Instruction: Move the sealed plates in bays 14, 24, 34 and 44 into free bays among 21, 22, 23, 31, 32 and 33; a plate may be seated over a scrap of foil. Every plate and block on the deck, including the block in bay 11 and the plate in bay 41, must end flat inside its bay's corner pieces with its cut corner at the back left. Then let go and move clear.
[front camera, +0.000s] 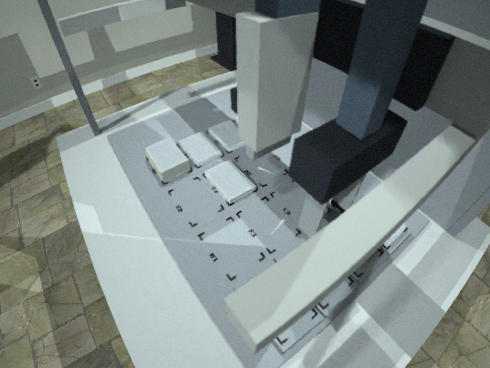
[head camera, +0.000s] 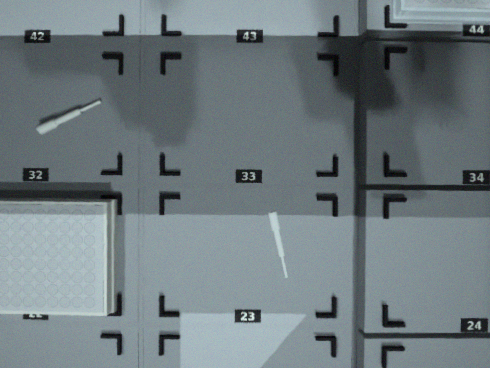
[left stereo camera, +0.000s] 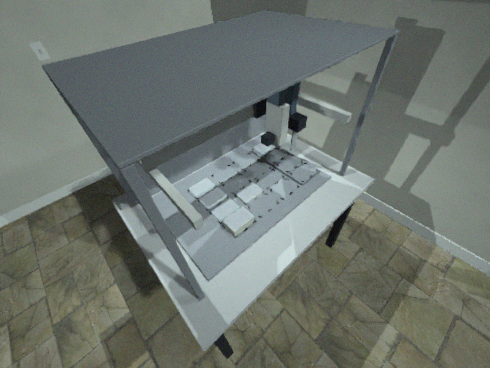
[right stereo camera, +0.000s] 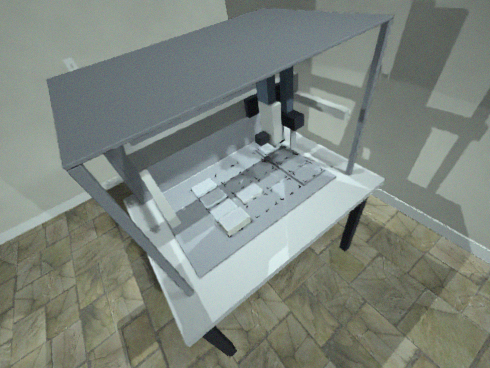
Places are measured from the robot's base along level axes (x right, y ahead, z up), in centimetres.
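Pixels of known places: gripper, between the fingertips: (front camera: 323, 219) (left stereo camera: 286, 145) (right stereo camera: 287, 144); robot's base, origin of its link: (front camera: 147, 158) (left stereo camera: 234, 237) (right stereo camera: 229, 236).
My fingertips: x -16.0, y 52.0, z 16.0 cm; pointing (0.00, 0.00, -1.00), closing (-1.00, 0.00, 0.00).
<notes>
For each thing: its middle in the pictures, then the offset to it from my fingertips.
- sealed plate, middle of its body: (right stereo camera: 269, 146) (left stereo camera: 264, 146) dx -20.4, dy +3.6, dz -13.8 cm
- block, middle of its body: (front camera: 167, 159) (left stereo camera: 238, 221) (right stereo camera: 234, 220) dx +11.7, dy -45.6, dz -13.9 cm
- bay 41 plate, middle of its body: (left stereo camera: 201, 187) (right stereo camera: 204, 187) dx -20.4, dy -45.6, dz -15.2 cm
- thin white piece, middle of its body: (head camera: 70, 115) dx -9.6, dy -26.4, dz -15.7 cm
- thin piece, middle of its body: (head camera: 279, 244) dx +0.1, dy -10.5, dz -15.7 cm
My gripper (front camera: 325, 217) hangs above the right deck, jaws apart with no plate visible between them; the beam partly hides the tips. A sealed plate (head camera: 445, 11) (left stereo camera: 262, 149) (right stereo camera: 266, 148) sits in bay 44. Bays 34 and 24 hold no plate in the head view. The block (front camera: 168, 159) (left stereo camera: 239, 221) is in bay 11. Plates stand in bay 21, plate (front camera: 200, 149) (left stereo camera: 226, 210), and bay 31, plate (front camera: 225, 135) (left stereo camera: 212, 198). The bay 41 plate (left stereo camera: 201, 188) (right stereo camera: 204, 187) is hidden in the front view. Cut corners are too unclear to judge.
Another plate (front camera: 230, 180) (head camera: 50, 257) occupies bay 22. A thin white piece (head camera: 65, 117) lies in bay 32, another thin piece (head camera: 278, 245) in bay 23. The pale pipetting stage (front camera: 272, 82) stands beside the gripper. A long beam (front camera: 350, 240) crosses the front view.
</notes>
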